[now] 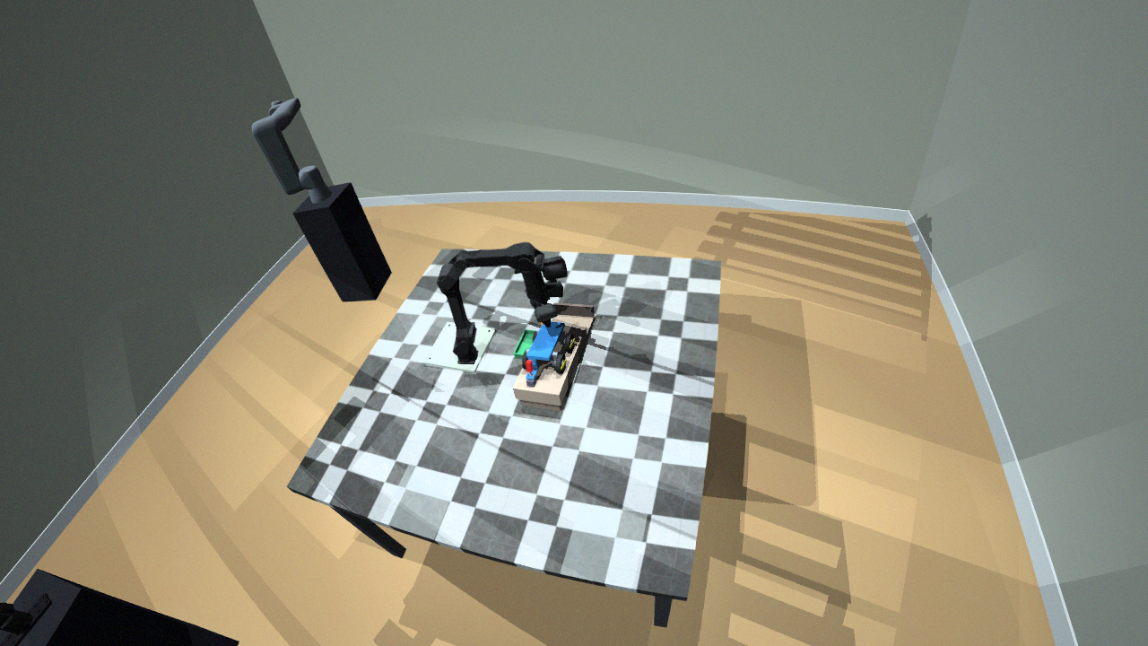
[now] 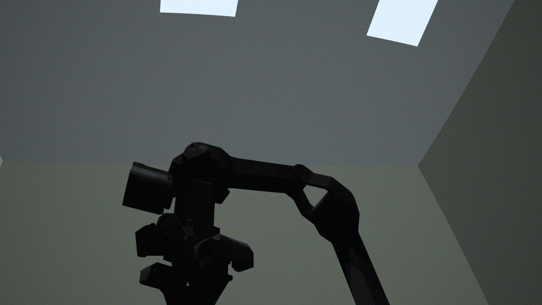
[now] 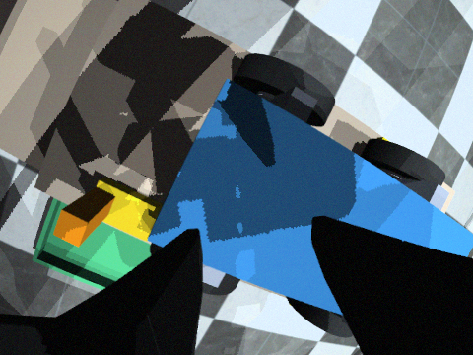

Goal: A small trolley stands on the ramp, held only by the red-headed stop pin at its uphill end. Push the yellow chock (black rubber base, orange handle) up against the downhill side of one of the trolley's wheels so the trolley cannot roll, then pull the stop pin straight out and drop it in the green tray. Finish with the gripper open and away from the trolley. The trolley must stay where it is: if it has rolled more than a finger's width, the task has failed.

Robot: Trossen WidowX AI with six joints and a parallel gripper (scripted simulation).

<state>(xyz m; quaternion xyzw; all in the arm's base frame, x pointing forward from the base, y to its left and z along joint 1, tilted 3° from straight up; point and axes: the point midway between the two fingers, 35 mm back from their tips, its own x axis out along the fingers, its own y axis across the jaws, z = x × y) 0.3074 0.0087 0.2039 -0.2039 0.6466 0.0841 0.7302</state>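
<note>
My gripper tip is 4 cm past the red-headed stop pin, 17 cm to the left of it and 4 cm above it. From my gripper tip the other things lie so: yellow chock (4 cm behind, 4 cm to the left, 9 cm below); blue-topped trolley (6 cm to the right, 5 cm below).
</note>
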